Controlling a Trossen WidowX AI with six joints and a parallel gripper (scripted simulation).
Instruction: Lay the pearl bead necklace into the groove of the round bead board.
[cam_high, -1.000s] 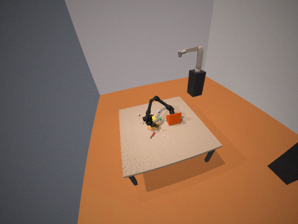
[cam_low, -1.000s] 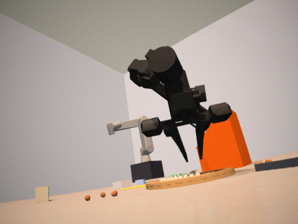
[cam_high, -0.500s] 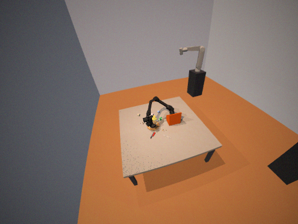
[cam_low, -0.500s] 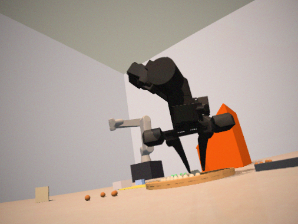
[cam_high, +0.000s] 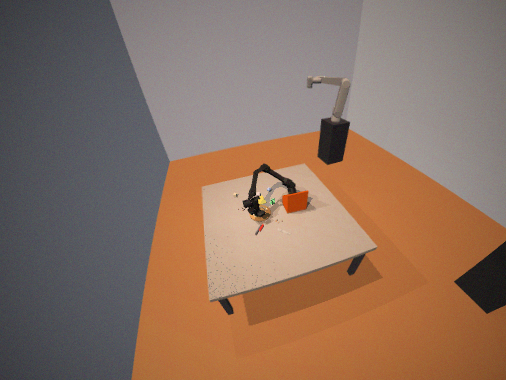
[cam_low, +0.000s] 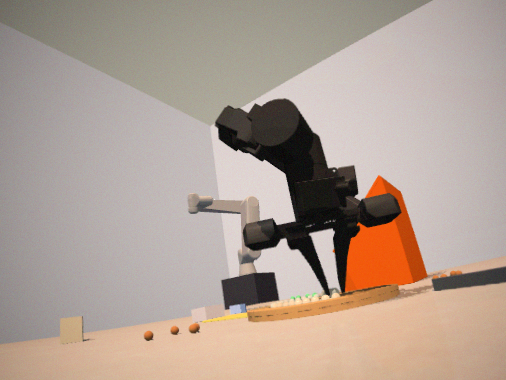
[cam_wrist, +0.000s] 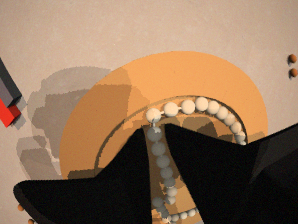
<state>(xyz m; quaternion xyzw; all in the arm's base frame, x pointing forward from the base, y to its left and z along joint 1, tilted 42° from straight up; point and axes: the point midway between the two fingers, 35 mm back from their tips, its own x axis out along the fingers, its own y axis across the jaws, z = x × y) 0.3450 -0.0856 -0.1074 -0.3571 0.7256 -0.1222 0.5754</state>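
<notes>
The round wooden bead board is 40 mm behind my gripper tip, 40 mm to the right of it and 10 mm below it. Also, from my gripper tip: tan cube (130 mm ahead, 360 mm to the right); then yellow flat piece (100 mm behind, 200 mm to the right, 10 mm below); then red-handled tool (20 mm ahead, 140 mm to the left, 10 mm below).
</notes>
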